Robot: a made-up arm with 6 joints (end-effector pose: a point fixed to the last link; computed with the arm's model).
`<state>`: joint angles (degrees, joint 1 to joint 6).
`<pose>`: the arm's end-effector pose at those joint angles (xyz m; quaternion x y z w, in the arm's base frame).
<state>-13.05 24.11 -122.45 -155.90 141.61 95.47</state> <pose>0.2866 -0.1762 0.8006 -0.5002 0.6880 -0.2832 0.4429</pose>
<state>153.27 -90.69 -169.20 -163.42 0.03 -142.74</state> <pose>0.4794 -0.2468 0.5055 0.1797 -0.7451 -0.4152 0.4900</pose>
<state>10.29 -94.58 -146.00 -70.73 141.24 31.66</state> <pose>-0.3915 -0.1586 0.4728 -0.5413 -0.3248 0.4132 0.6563</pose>
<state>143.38 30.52 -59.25 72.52 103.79 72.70</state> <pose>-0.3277 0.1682 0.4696 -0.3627 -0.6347 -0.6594 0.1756</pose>
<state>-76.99 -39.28 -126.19 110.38 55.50 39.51</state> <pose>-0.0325 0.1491 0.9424 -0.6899 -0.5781 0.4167 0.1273</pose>
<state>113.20 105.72 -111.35 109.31 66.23 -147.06</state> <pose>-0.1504 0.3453 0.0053 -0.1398 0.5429 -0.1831 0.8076</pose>
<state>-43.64 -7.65 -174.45 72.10 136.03 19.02</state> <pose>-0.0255 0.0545 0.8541 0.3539 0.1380 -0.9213 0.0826</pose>
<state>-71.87 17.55 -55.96 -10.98 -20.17 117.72</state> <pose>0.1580 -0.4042 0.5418 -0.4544 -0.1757 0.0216 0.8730</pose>
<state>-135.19 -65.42 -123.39 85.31 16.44 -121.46</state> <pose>0.1686 0.2831 0.8580 0.0637 -0.9857 -0.0663 0.1412</pose>
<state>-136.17 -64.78 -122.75 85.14 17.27 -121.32</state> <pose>0.1686 0.2735 0.8638 0.0561 -0.9858 -0.0808 0.1360</pose>
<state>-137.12 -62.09 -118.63 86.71 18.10 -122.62</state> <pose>0.1412 0.2392 0.8865 0.0590 -0.9858 -0.1231 0.0975</pose>
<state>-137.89 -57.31 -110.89 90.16 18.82 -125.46</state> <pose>0.0812 0.1789 0.9136 0.0751 -0.9786 -0.1900 0.0229</pose>
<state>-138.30 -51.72 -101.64 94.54 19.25 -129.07</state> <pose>0.0052 0.1089 0.9221 -0.0985 0.9582 0.2599 0.0685</pose>
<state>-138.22 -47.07 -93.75 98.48 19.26 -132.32</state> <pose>-0.0581 0.0526 0.9098 -0.1202 0.9310 0.3116 0.1472</pose>
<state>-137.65 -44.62 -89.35 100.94 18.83 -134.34</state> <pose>-0.0912 0.0235 0.8954 -0.1344 0.9124 0.3359 0.1911</pose>
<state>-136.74 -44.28 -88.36 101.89 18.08 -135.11</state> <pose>-0.0982 0.0178 0.8910 -0.1418 0.9085 0.3377 0.2011</pose>
